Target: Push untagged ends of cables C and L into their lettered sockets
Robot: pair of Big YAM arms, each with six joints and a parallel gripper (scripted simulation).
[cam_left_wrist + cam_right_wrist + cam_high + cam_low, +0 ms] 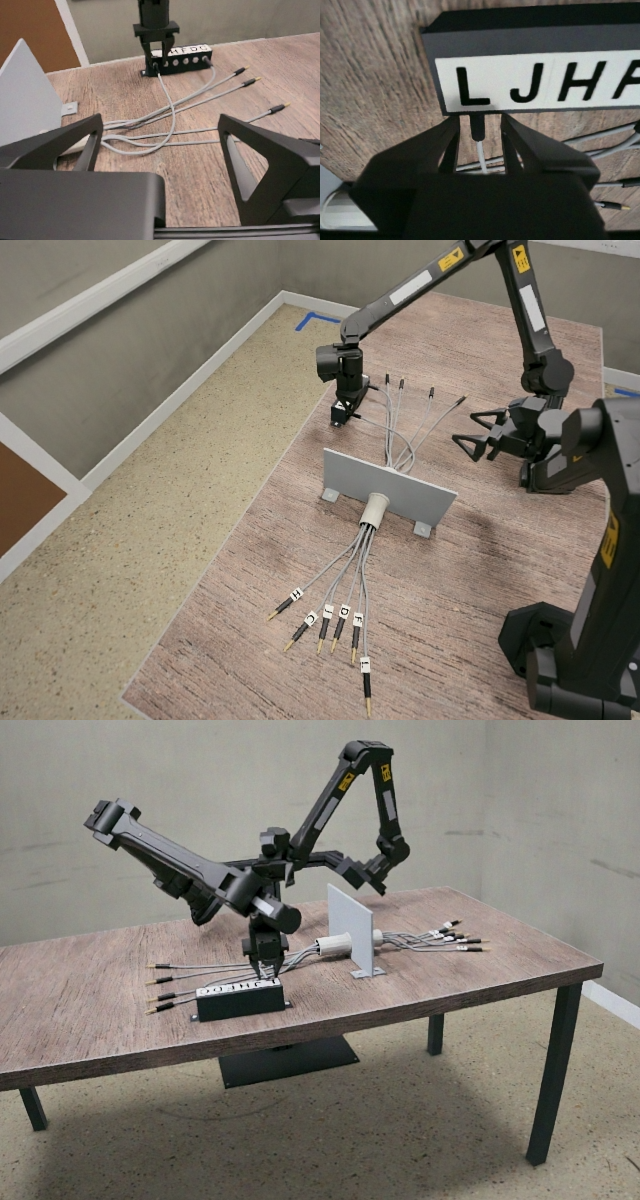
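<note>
The black cable plug is 2 cm ahead of my right hand and 2 cm below it. From my right hand the other things lie so: grey upright panel (15 cm behind, 28 cm to the left, 6 cm above); then tagged plug (23 cm behind, 70 cm to the left, 5 cm below).
</note>
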